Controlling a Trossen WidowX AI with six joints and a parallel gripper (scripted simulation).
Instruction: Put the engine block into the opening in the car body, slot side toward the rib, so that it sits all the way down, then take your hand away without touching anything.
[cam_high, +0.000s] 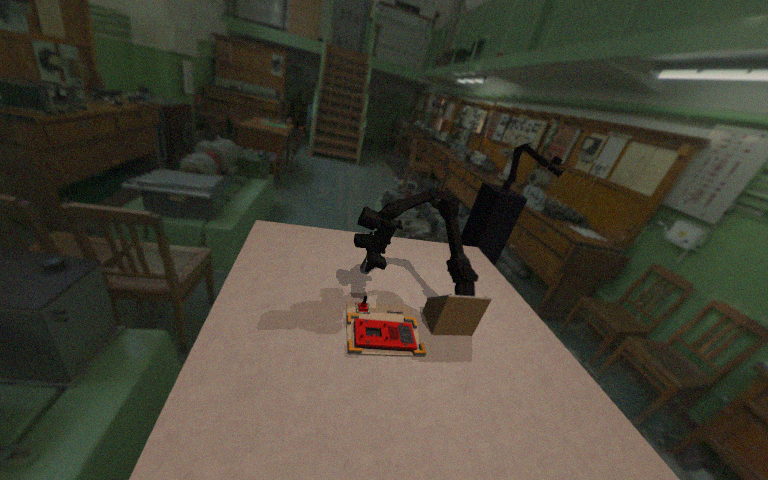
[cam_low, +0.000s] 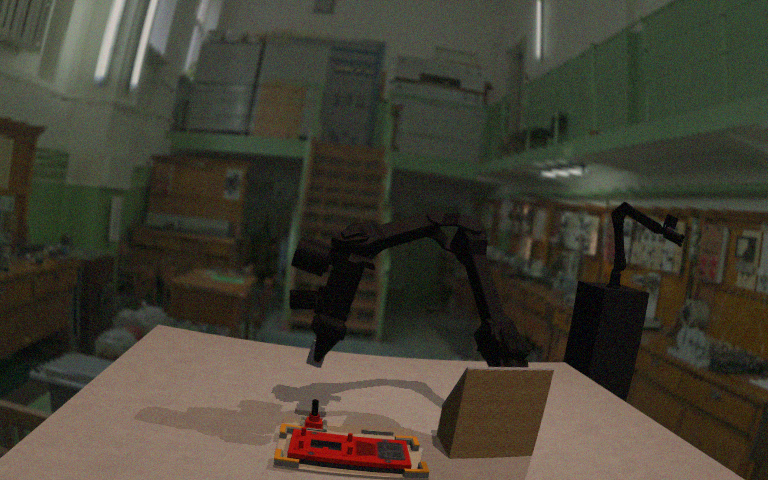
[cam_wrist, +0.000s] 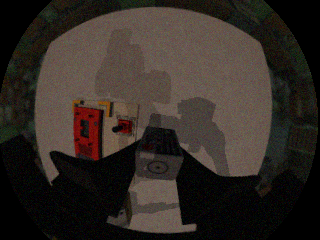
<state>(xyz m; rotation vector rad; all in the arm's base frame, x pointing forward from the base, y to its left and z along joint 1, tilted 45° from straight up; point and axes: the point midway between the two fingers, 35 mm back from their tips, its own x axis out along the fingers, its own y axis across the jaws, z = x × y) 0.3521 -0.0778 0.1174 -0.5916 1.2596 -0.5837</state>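
My gripper tip is now 90 mm to the right of the dark post and 90 mm above it. The rest, counted from my gripper tip: engine block 10 mm above.
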